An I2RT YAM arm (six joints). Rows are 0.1 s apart.
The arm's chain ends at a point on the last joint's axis. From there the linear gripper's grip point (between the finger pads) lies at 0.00 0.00 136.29 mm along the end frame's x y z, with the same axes.
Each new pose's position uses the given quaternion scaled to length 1; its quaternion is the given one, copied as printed.
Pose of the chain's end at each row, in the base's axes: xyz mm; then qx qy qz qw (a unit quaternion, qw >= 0):
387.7 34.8 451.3 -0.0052 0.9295 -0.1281 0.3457
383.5 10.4 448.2 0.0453 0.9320 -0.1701 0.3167
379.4 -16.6 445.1 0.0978 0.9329 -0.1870 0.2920
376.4 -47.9 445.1 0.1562 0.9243 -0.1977 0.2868
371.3 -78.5 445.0 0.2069 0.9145 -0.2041 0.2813
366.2 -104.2 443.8 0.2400 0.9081 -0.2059 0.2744
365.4 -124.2 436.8 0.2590 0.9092 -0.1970 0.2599
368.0 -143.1 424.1 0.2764 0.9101 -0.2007 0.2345
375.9 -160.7 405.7 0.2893 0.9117 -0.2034 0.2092
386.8 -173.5 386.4 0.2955 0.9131 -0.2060 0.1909
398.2 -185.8 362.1 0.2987 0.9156 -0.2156 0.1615
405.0 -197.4 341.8 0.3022 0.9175 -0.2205 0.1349
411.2 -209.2 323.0 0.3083 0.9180 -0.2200 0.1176
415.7 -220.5 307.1 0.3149 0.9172 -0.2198 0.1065
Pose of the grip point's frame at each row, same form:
475.5 2.8 352.1 -0.0052 0.9295 -0.1281 0.3457
461.9 -36.7 347.1 0.0453 0.9320 -0.1701 0.3167
448.7 -71.9 341.6 0.0978 0.9329 -0.1870 0.2920
440.2 -109.9 341.9 0.1562 0.9243 -0.1977 0.2868
429.9 -145.2 341.6 0.2069 0.9145 -0.2041 0.2813
420.7 -173.1 339.6 0.2400 0.9081 -0.2059 0.2744
415.9 -191.4 329.5 0.2590 0.9092 -0.1970 0.2599
411.1 -210.6 313.8 0.2764 0.9101 -0.2007 0.2345
411.8 -227.7 292.6 0.2893 0.9117 -0.2034 0.2092
417.7 -240.2 271.6 0.2955 0.9131 -0.2060 0.1909
420.9 -252.8 245.6 0.2987 0.9156 -0.2156 0.1615
420.6 -263.7 223.7 0.3022 0.9175 -0.2205 0.1349
422.1 -274.1 203.7 0.3083 0.9180 -0.2200 0.1176
423.5 -284.6 187.1 0.3149 0.9172 -0.2198 0.1065

